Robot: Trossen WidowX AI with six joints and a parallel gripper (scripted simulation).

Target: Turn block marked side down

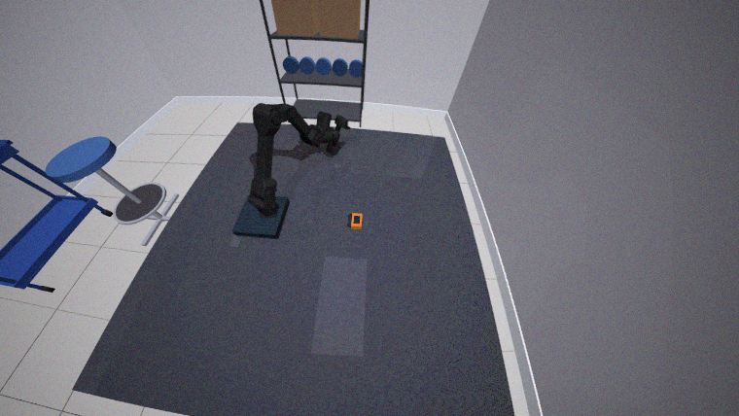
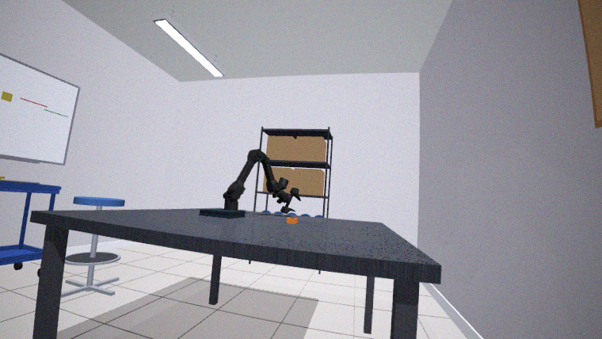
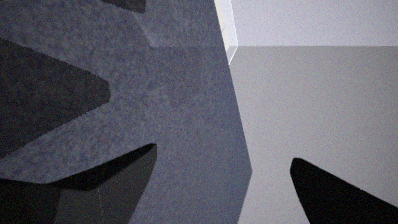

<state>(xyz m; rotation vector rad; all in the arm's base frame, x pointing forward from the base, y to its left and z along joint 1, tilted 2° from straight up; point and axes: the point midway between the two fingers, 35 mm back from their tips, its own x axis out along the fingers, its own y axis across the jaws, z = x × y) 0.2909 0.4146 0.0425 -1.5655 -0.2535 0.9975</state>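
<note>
Now: the block 4 cm ahead of my gripper tip, 48 cm to the right of it and 6 cm below it.
</note>
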